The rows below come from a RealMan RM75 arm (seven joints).
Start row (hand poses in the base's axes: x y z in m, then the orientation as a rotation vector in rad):
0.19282, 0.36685, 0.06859, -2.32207, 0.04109, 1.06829
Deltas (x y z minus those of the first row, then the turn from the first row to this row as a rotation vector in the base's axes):
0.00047, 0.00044, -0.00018, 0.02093, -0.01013, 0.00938
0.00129, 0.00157, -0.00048, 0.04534, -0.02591, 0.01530
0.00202, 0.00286, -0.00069, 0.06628, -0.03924, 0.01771
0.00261, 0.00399, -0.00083, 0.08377, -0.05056, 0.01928
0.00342, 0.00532, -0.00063, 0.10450, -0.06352, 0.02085
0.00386, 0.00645, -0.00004, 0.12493, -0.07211, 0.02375
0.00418, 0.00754, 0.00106, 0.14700, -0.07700, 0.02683
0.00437, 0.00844, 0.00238, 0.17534, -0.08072, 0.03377
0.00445, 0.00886, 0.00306, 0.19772, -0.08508, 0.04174
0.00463, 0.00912, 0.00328, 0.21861, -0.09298, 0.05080
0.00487, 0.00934, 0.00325, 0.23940, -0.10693, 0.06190
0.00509, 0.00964, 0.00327, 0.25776, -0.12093, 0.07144
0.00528, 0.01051, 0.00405, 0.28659, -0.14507, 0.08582
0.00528, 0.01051, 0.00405, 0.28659, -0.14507, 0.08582
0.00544, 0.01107, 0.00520, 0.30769, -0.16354, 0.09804
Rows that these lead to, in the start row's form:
0.19329, 0.36729, 0.06841, -2.31098, 0.01506, 1.05662
0.19411, 0.36842, 0.06811, -2.29860, -0.01079, 1.03594
0.19484, 0.36971, 0.06790, -2.28701, -0.02962, 1.01717
0.19543, 0.37084, 0.06776, -2.27718, -0.04479, 1.00109
0.19624, 0.37217, 0.06796, -2.26507, -0.06213, 0.98247
0.19668, 0.37330, 0.06855, -2.25129, -0.07904, 0.96959
0.19700, 0.37439, 0.06965, -2.23420, -0.09544, 0.96071
0.19719, 0.37529, 0.07097, -2.21158, -0.11873, 0.95354
0.19727, 0.37571, 0.07165, -2.19480, -0.14028, 0.94732
0.19745, 0.37597, 0.07187, -2.18112, -0.16347, 0.93783
0.19769, 0.37619, 0.07184, -2.17051, -0.19095, 0.92236
0.19791, 0.37649, 0.07186, -2.16161, -0.21538, 0.90663
0.19810, 0.37736, 0.07264, -2.14799, -0.25353, 0.87919
0.19810, 0.37736, 0.07264, -2.14799, -0.25353, 0.87919
0.19826, 0.37792, 0.07379, -2.13828, -0.28338, 0.85888

